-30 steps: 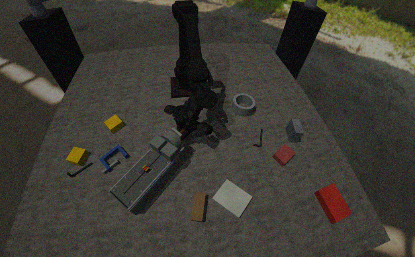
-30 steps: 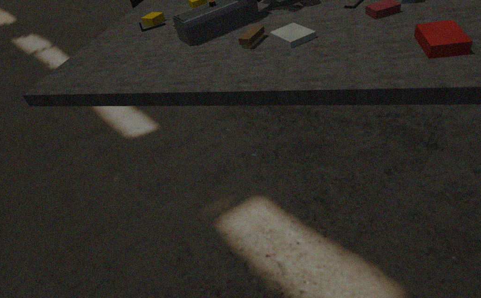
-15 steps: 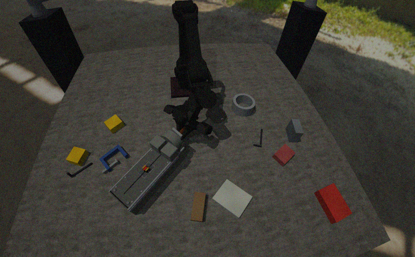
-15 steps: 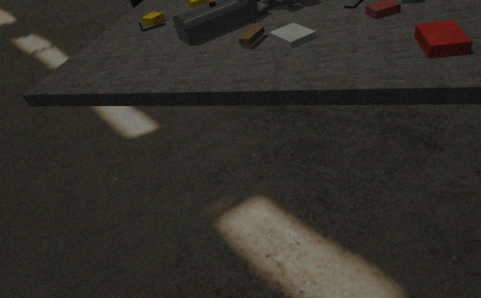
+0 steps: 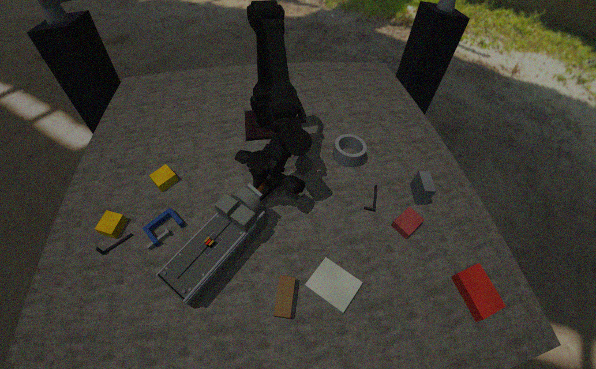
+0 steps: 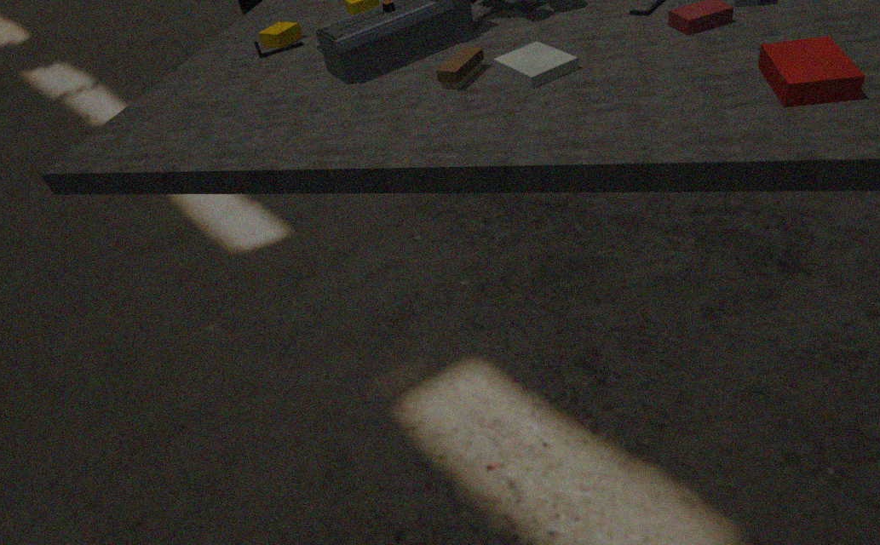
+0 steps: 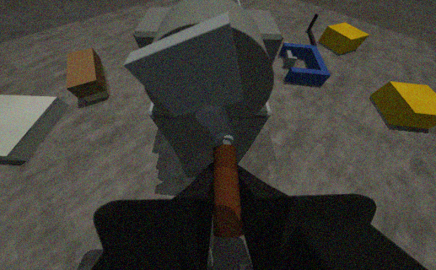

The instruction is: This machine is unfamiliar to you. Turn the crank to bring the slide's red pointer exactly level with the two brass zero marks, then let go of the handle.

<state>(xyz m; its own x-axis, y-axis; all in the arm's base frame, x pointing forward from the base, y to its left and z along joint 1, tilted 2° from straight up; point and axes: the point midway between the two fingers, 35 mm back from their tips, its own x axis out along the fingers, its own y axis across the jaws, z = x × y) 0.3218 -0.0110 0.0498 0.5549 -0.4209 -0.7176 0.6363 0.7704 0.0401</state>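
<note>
Now: gripper tip 30 mm below the brown crank handle, 10 mm to the right of it and 10 mm past it. Also, from my gripper tip: white plate (220 mm ahead, 170 mm to the left, 20 mm below); red pointer (130 mm ahead, 100 mm to the right, 50 mm above); brown block (240 mm ahead, 60 mm to the left, 20 mm below).
</note>
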